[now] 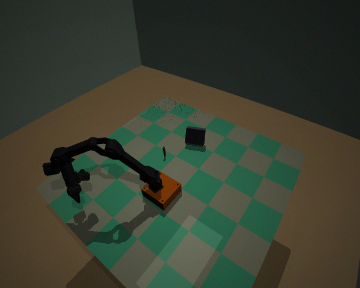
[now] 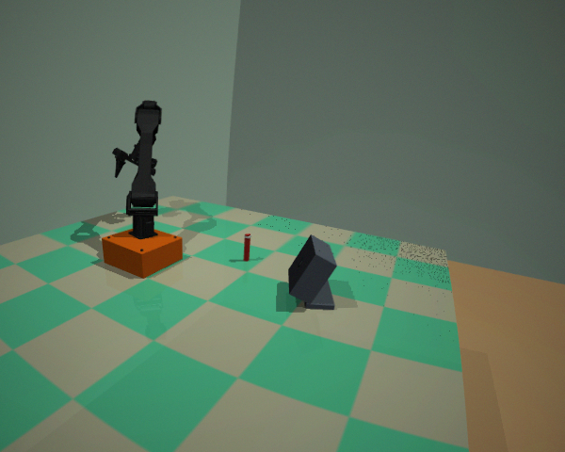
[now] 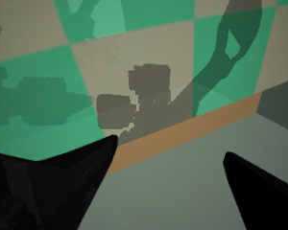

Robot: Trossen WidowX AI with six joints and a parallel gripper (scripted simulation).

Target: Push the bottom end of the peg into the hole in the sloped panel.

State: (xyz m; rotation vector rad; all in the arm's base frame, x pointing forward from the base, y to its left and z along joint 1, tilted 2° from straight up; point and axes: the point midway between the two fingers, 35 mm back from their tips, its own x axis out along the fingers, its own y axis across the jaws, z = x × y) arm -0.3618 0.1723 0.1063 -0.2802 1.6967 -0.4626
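The red peg is 590 mm ahead of my gripper tip, 40 mm to the left of it and 90 mm below it. Also, from my gripper tip: sloped panel (830 mm ahead, 20 mm to the right, 80 mm below); then foot (850 mm ahead, 10 mm to the right, 140 mm below).
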